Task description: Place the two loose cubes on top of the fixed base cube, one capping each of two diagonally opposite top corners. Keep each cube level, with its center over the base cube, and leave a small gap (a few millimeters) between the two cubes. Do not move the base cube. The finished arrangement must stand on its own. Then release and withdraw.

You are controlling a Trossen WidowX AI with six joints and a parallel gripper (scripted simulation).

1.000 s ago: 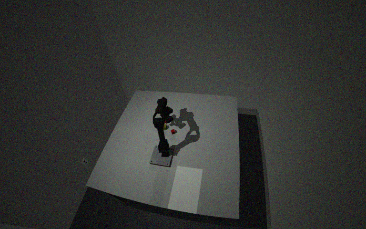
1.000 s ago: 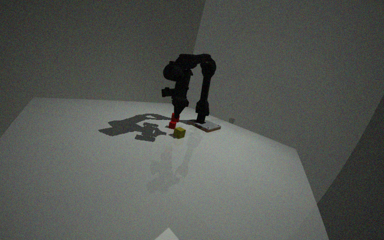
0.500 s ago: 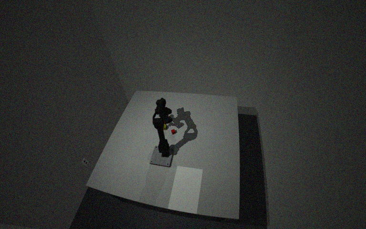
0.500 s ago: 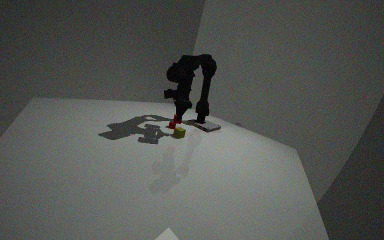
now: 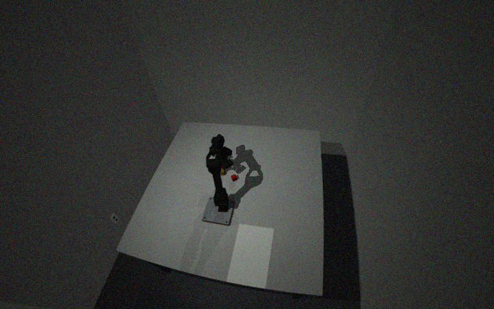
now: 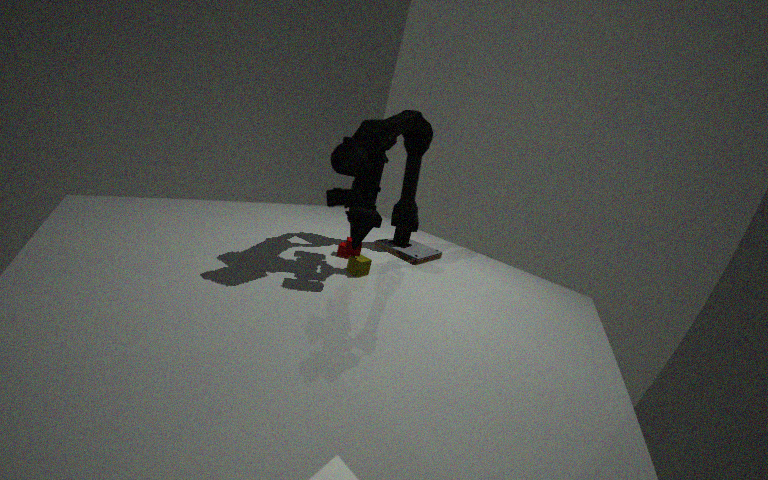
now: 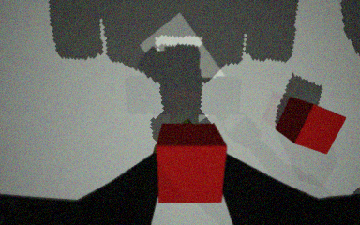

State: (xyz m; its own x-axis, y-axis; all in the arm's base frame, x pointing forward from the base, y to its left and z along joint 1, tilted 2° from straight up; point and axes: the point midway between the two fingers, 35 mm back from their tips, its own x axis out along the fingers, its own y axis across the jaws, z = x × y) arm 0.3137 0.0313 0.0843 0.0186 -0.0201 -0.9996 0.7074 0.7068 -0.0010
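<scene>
Right now the yellow cube is 2 cm behind my gripper tip, 2 cm to the left of it and 5 cm below it.
</scene>
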